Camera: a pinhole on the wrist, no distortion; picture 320 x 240 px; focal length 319.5 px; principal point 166.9 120.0 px. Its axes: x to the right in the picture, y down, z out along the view. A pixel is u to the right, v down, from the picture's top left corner.
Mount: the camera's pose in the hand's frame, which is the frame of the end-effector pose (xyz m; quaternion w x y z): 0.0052 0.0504 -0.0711 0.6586 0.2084 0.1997 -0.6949
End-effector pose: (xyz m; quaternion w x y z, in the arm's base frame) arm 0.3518 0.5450 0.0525 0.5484 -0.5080 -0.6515 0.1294
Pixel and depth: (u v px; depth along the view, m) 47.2 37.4 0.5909
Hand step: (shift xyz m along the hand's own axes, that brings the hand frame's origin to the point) -0.1530 -0.0836 0.5442
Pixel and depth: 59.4 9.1 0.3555
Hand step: -0.1220 -0.0398 0.2916
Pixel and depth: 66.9 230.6 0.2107
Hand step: 0.0754 -0.0149 0.1407
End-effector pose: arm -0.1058 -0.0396 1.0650 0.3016 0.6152 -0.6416 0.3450
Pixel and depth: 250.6 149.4 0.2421
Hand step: 0.0181 -0.1372 0.0955
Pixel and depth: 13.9 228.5 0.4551
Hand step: 0.1574 -0.0276 0.4282
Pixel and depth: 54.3 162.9 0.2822
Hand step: 0.0401 -0.0246 0.2189
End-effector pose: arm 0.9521 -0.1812 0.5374 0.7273 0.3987 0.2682 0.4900
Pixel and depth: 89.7 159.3 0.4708
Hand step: 0.0557 -0.1179 0.3839
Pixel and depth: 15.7 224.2 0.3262
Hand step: 0.1098 -0.0068 0.2857
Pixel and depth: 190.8 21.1 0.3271
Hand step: -0.1057 -0.1452 0.1883
